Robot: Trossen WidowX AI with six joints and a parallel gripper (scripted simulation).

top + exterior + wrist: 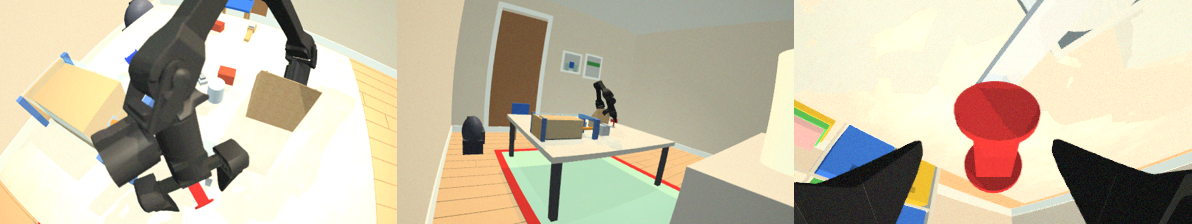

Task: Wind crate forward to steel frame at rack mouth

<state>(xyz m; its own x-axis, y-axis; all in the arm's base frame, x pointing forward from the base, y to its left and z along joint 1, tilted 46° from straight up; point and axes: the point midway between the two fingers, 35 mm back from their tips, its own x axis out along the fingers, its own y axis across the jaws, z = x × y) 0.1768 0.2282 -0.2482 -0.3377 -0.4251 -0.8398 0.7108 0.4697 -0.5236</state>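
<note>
The red spool-shaped grip is 10 mm to the right of my gripper tip, 10 mm below it and 10 mm ahead of it. The rest, counted from my gripper tip: grey winch 120 mm to the right, 110 mm below, 20 mm ahead; then winch handle 50 mm to the right, 40 mm below, 20 mm ahead; then blue steel frame 190 mm ahead, 120 mm to the right, 40 mm below.
</note>
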